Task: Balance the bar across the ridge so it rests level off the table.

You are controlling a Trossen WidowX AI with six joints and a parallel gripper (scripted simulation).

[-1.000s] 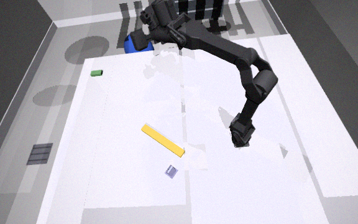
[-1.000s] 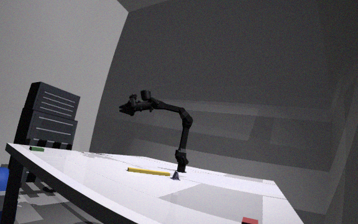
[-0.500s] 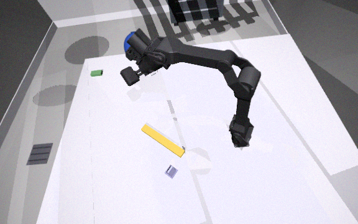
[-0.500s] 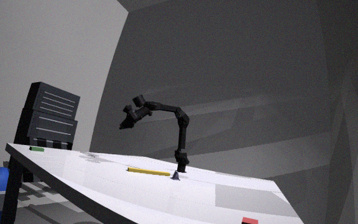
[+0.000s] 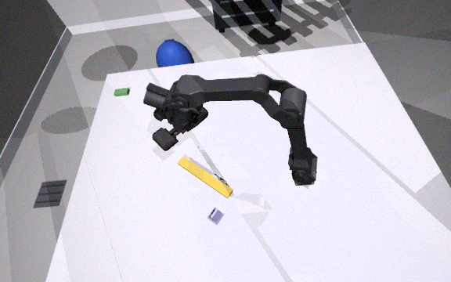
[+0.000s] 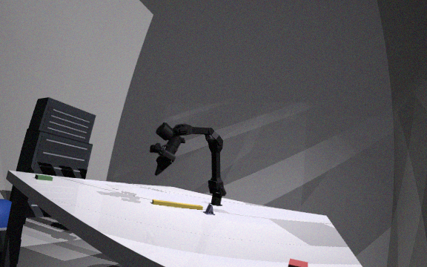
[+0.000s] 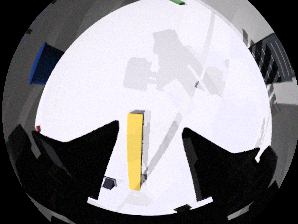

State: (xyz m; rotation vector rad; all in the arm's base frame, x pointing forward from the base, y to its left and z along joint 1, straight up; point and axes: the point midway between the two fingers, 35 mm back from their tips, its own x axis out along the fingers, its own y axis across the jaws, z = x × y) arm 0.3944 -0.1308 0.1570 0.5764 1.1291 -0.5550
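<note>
Right now the yellow bar is 6 cm behind my gripper tip, 10 cm to the left of it and 12 cm below it. From my gripper tip the other things lie so: red block: 33 cm ahead, 63 cm to the left, 11 cm below; green block: 33 cm ahead, 37 cm to the right, 12 cm below.
</note>
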